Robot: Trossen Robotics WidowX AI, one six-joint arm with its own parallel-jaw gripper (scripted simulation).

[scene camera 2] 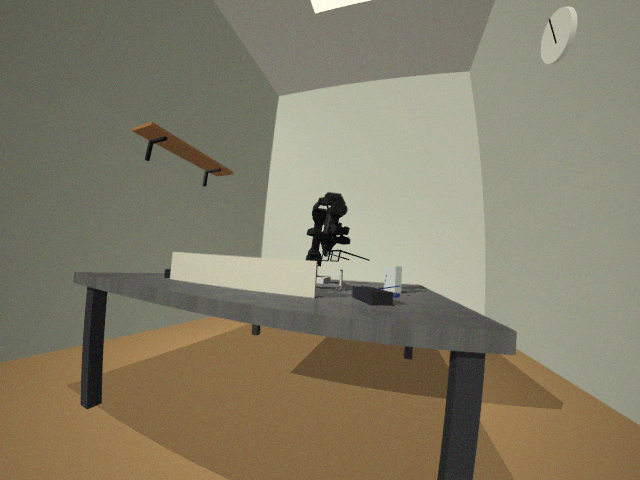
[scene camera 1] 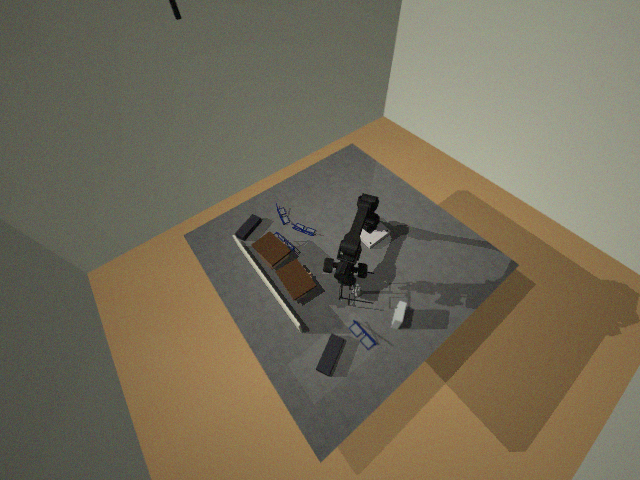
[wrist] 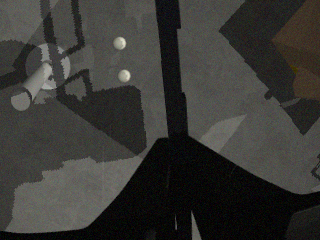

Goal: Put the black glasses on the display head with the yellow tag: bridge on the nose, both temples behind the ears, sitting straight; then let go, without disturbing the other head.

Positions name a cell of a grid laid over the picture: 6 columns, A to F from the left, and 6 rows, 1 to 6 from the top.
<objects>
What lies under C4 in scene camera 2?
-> A long white panel.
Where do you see a brown head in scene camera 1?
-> C4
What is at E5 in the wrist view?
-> The gripper.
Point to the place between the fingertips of the gripper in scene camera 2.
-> At D4
</objects>
